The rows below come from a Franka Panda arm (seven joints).
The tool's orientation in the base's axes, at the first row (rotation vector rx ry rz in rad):
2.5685, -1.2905, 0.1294
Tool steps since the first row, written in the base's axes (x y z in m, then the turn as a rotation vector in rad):
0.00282, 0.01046, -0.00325, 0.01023, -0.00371, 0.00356
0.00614, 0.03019, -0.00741, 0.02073, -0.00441, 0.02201
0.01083, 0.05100, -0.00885, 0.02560, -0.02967, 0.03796
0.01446, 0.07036, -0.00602, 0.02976, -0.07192, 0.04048
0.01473, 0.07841, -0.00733, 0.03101, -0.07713, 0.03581
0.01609, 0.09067, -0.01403, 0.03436, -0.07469, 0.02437
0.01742, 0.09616, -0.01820, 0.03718, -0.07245, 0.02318
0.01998, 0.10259, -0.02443, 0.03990, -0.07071, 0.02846
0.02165, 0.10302, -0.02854, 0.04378, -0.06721, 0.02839
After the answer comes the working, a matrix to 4 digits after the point.
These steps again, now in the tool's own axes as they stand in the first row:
-0.00705, -0.00884, 0.00016, 0.00972, -0.00537, -0.00280
-0.02116, -0.02354, -0.00135, 0.02019, -0.00978, -0.02075
-0.03476, -0.03943, -0.00582, 0.04582, 0.00381, -0.02938
-0.04703, -0.05282, -0.01396, 0.08155, 0.02506, -0.02044
-0.05336, -0.05787, -0.01490, 0.08543, 0.02613, -0.01457
-0.06336, -0.06724, -0.01186, 0.08331, 0.01985, -0.00437
-0.06763, -0.07224, -0.00940, 0.08303, 0.01609, -0.00394
-0.07230, -0.07916, -0.00526, 0.08435, 0.01395, -0.00960
-0.07244, -0.08153, -0.00149, 0.08396, 0.00884, -0.01063

The tool's axes in the first row as the columns of a matrix, in the base's axes (rounded; the answer above uses it unrounded):
0.6007, -0.7986, -0.0382
-0.7751, -0.5700, -0.2728
0.1960, 0.1935, -0.9613

